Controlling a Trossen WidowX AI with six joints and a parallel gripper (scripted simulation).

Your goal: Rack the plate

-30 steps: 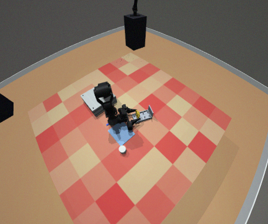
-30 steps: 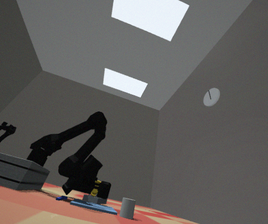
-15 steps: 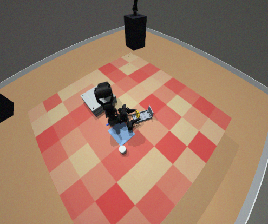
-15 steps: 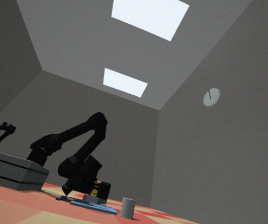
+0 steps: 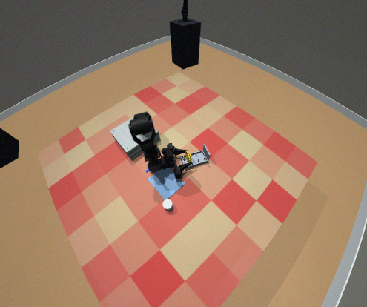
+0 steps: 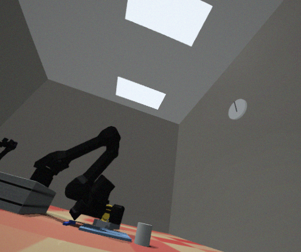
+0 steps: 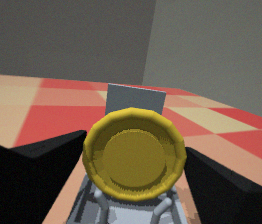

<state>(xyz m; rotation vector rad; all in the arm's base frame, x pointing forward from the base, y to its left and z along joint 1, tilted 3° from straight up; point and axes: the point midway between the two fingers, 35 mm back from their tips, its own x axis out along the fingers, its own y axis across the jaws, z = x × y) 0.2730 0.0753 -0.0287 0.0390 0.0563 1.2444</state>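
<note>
Right now my gripper tip is 10 mm to the left of the yellow plate and 10 mm above it. Also, from my gripper tip: blue spoon: 180 mm to the right, 90 mm behind, 50 mm below; grey dish rack: 30 mm to the left, 30 mm below, 10 mm ahead; light blue mat: 170 mm to the right, 50 mm below, 20 mm ahead.
</note>
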